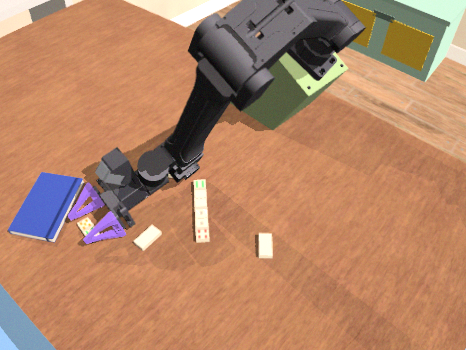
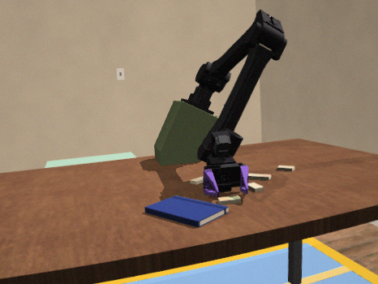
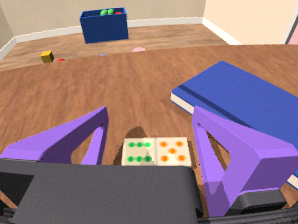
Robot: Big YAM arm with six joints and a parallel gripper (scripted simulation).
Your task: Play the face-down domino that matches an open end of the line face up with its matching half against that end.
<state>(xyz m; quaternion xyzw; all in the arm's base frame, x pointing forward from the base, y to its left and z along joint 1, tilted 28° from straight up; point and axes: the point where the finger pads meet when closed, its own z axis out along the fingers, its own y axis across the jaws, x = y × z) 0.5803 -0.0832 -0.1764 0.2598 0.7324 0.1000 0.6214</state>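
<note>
Now: the book 12 cm to the right of my hand and 2 cm below it.
</note>
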